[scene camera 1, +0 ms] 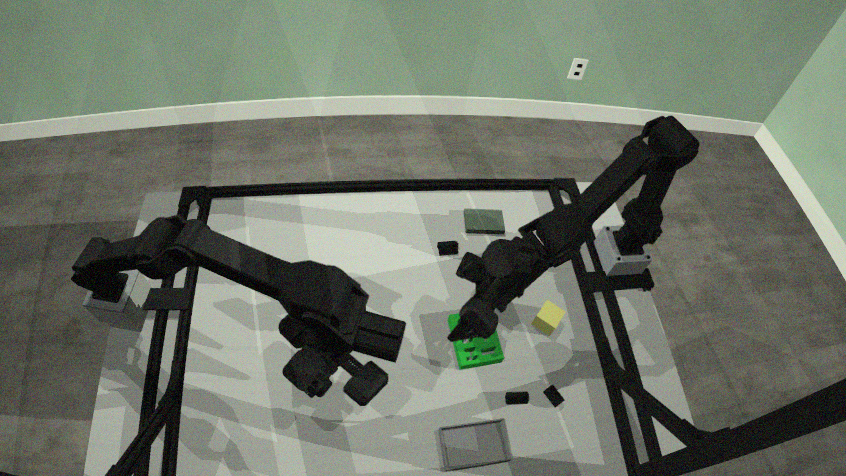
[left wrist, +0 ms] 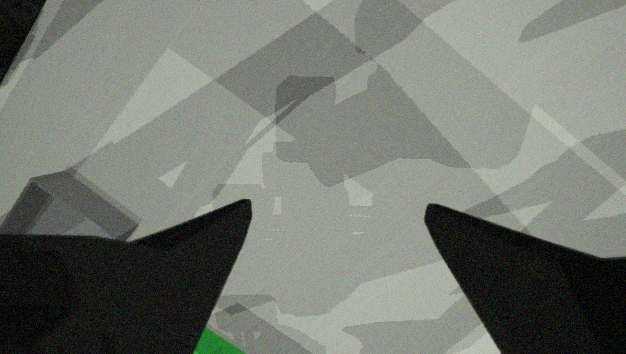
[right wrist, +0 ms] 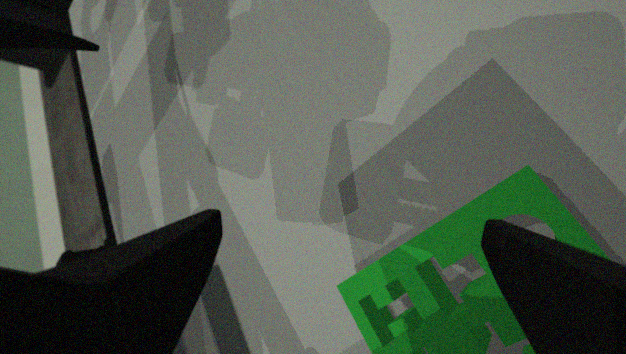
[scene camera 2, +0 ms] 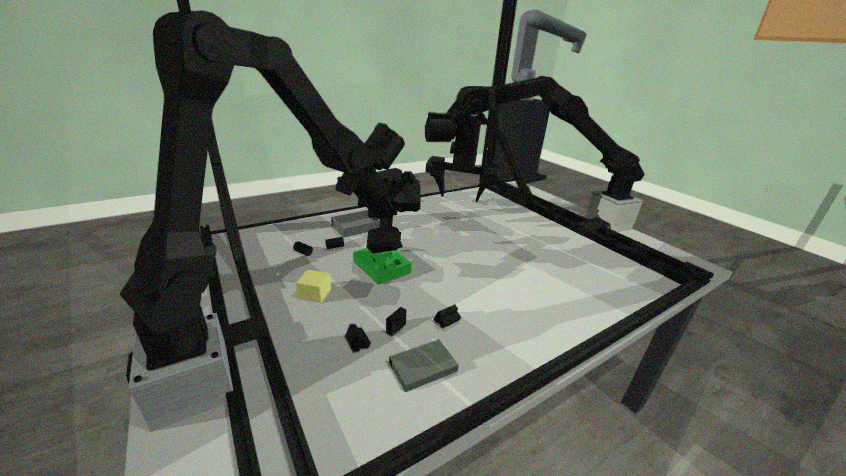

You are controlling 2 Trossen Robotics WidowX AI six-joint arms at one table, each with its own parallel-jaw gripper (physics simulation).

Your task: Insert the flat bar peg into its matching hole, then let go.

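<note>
The green board with shaped holes (scene camera 1: 480, 357) (scene camera 2: 384, 272) (left wrist: 216, 344) (right wrist: 425, 267) lies on the table. Several small black pegs lie loose: one peg (scene camera 1: 447, 247) (scene camera 2: 447, 316) near the grey-green slab, a slab-like one (scene camera 2: 396, 320), another (scene camera 2: 357, 337), and two more pegs (scene camera 1: 517, 397) (scene camera 1: 553, 395) near the tray. I cannot tell which is the flat bar peg. My right gripper (scene camera 2: 383, 244) (right wrist: 351, 227) is open and empty, low above the board, one finger over its round hole in the right wrist view. My left gripper (scene camera 2: 460, 197) (left wrist: 337, 209) is open and empty, high above the table.
A yellow block (scene camera 1: 549, 317) (scene camera 2: 313, 285) lies beside the board. A grey tray (scene camera 1: 476, 467) (left wrist: 100, 192) and a grey-green slab (scene camera 1: 483, 221) (scene camera 2: 423, 364) lie on opposite sides of it. Black frame rails (scene camera 1: 378, 186) edge the table. The right arm covers part of the table in scene camera 1.
</note>
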